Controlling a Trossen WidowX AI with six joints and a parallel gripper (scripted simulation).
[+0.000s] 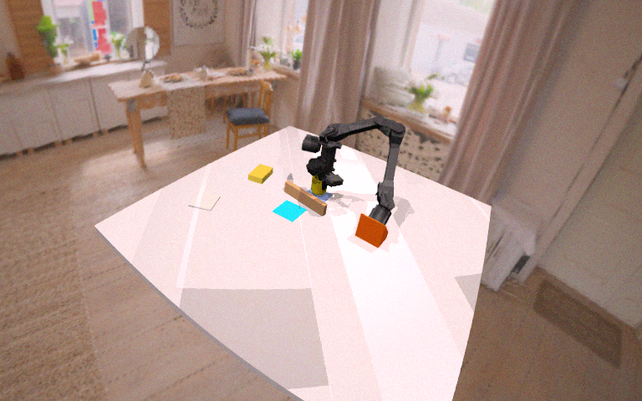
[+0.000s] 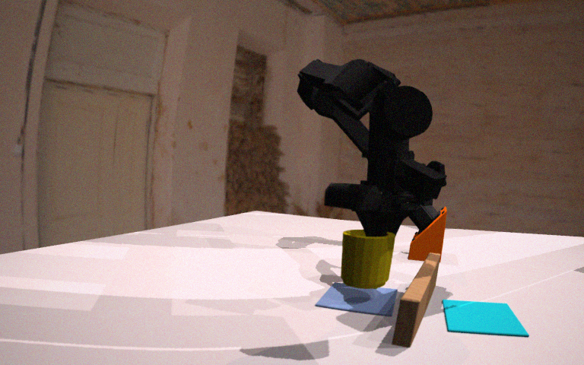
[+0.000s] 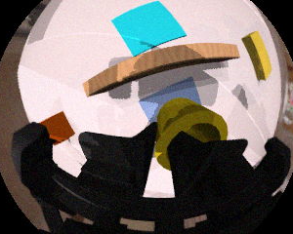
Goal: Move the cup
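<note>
Right now the cyan pad is 40 mm ahead of my gripper tip, 150 mm to the left of it and 60 mm below it. Also, from my gripper tip: wooden bar: 40 mm ahead, 70 mm to the left, 40 mm below; pale blue pad: 30 mm ahead, 20 mm to the right, 60 mm below; yellow cup: 20 mm ahead, 10 mm to the right.
</note>
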